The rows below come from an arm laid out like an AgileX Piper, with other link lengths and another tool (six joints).
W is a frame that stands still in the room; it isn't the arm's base.
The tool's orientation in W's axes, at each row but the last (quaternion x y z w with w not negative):
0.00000 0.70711 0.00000 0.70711
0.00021 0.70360 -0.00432 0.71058
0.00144 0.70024 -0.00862 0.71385
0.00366 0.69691 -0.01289 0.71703
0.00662 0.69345 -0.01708 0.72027
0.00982 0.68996 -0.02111 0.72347
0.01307 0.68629 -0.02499 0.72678
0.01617 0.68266 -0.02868 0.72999
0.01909 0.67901 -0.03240 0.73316
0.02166 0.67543 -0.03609 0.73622
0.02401 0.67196 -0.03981 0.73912
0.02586 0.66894 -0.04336 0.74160
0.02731 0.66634 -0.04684 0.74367
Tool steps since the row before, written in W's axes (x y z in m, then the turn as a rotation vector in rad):
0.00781 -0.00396 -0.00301 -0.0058 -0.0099 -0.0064
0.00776 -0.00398 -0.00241 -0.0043 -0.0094 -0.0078
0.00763 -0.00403 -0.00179 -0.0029 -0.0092 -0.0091
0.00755 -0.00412 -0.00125 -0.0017 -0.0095 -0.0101
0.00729 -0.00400 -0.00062 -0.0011 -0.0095 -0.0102
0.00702 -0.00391 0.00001 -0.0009 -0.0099 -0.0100
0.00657 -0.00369 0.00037 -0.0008 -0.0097 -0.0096
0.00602 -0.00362 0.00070 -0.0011 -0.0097 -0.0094
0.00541 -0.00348 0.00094 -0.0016 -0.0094 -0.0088
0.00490 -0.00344 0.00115 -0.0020 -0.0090 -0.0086
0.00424 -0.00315 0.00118 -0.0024 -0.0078 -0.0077
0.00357 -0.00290 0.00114 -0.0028 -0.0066 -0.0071
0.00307 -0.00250 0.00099 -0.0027 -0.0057 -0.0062
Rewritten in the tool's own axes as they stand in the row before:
0.00301 -0.00396 0.00781 0.0064 -0.0099 -0.0058
0.00251 -0.00392 0.00776 0.0078 -0.0094 -0.0043
0.00198 -0.00390 0.00765 0.0091 -0.0091 -0.0029
0.00152 -0.00392 0.00760 0.0102 -0.0094 -0.0018
0.00096 -0.00374 0.00739 0.0103 -0.0094 -0.0012
0.00039 -0.00360 0.00718 0.0101 -0.0098 -0.0009
0.00007 -0.00333 0.00677 0.0097 -0.0096 -0.0008
-0.00023 -0.00324 0.00627 0.0095 -0.0096 -0.0011
-0.00045 -0.00309 0.00570 0.0089 -0.0094 -0.0016
-0.00065 -0.00304 0.00524 0.0086 -0.0090 -0.0020
-0.00069 -0.00277 0.00460 0.0076 -0.0078 -0.0024
-0.00069 -0.00255 0.00393 0.0070 -0.0067 -0.0029
-0.00057 -0.00218 0.00340 0.0061 -0.0058 -0.0028

